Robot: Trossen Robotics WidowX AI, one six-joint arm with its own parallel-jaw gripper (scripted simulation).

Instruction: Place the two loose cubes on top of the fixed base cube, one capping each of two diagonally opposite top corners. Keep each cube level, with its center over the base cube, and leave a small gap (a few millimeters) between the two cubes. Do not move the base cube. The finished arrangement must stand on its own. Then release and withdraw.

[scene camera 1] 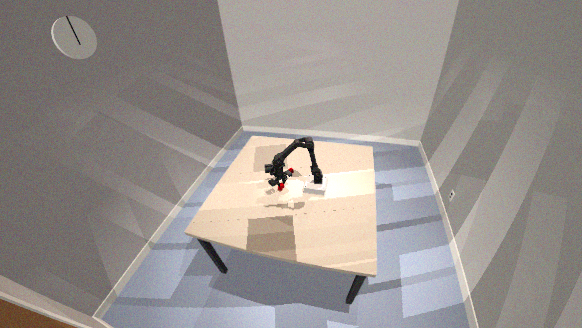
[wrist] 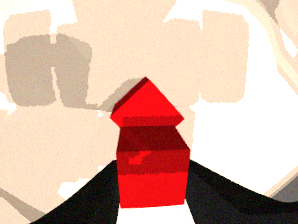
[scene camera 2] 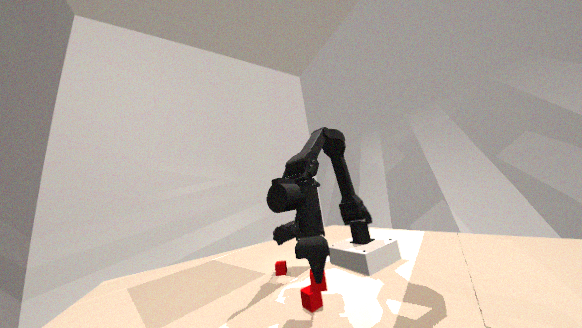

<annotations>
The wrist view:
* my gripper: 150, 166
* red cube: 152, 162, held by my gripper
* red cube: 144, 104
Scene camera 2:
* my gripper: 318, 279
</annotations>
